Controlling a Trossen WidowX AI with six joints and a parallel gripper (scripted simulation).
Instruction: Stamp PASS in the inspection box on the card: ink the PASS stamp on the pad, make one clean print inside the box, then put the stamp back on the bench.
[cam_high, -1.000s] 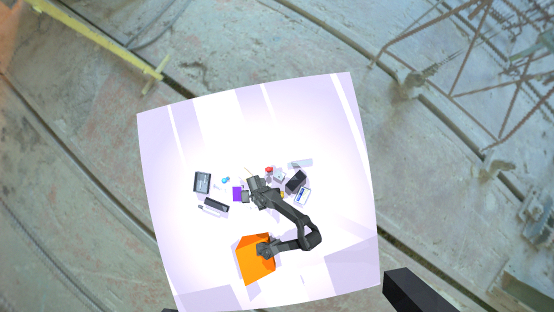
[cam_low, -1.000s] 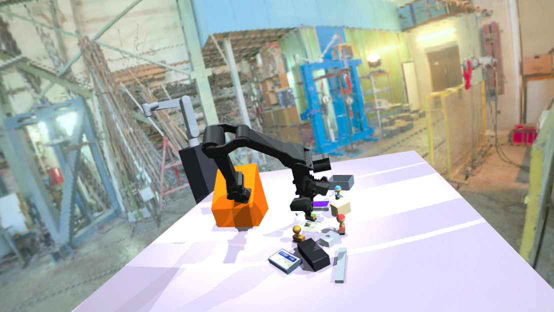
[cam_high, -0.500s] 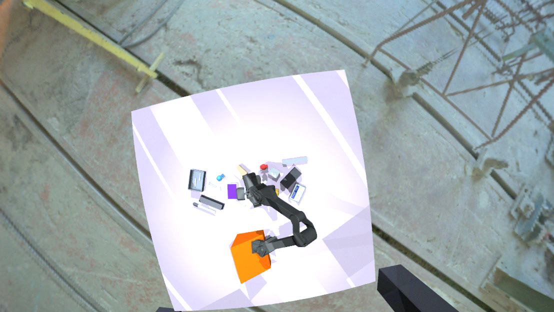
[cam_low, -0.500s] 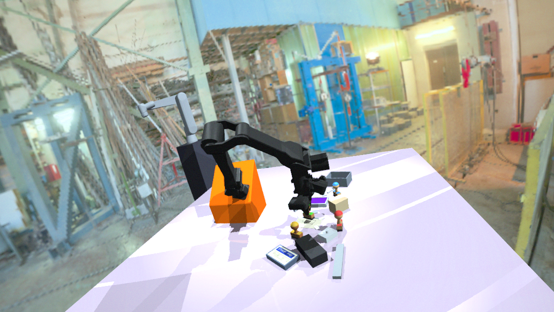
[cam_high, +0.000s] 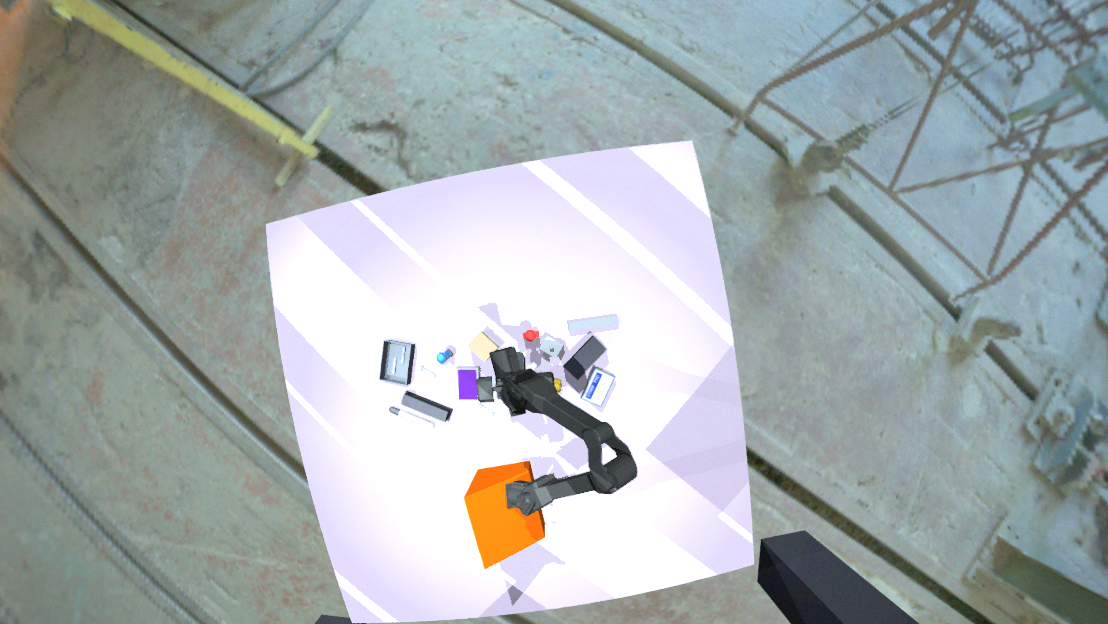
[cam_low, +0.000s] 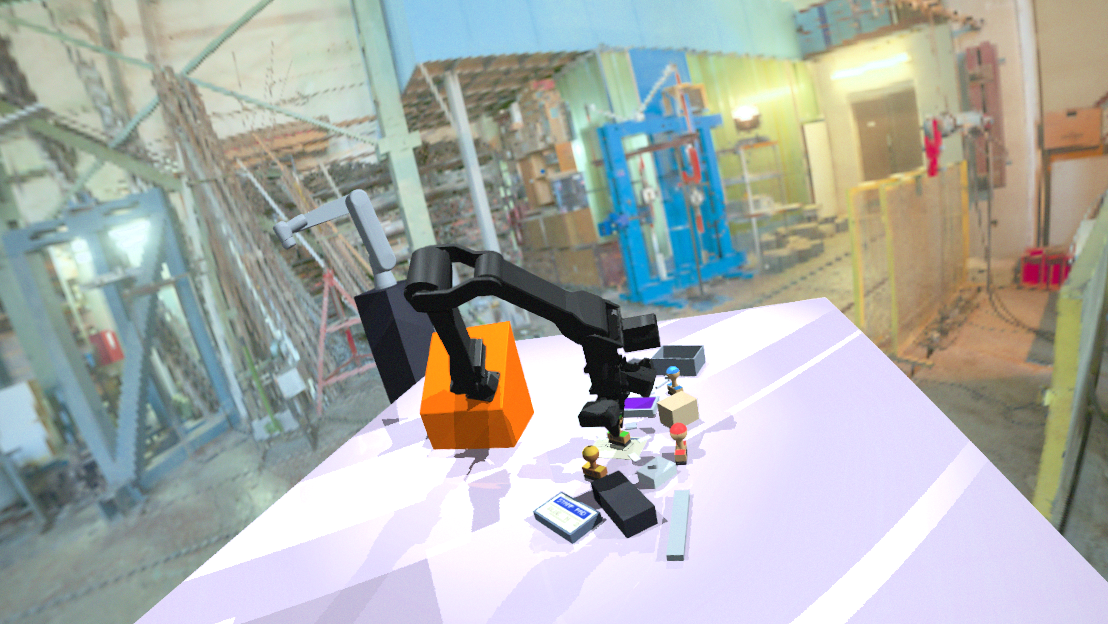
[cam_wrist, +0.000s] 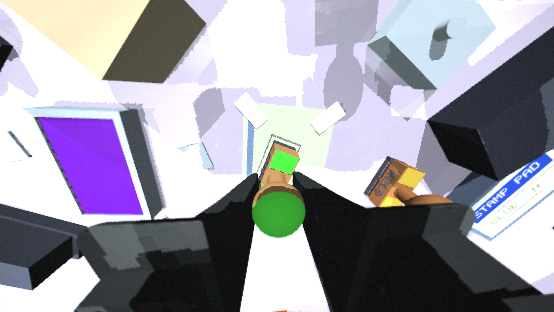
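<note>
Now: gripper tip right at the green-knobbed stamp. The rest, counted from my gripper tip: yellow-knobbed stamp 100 mm to the right, 20 mm behind, 10 mm below; then tan block 100 mm ahead, 80 mm to the left, 10 mm below; then card 30 mm below, 10 mm to the right.
</note>
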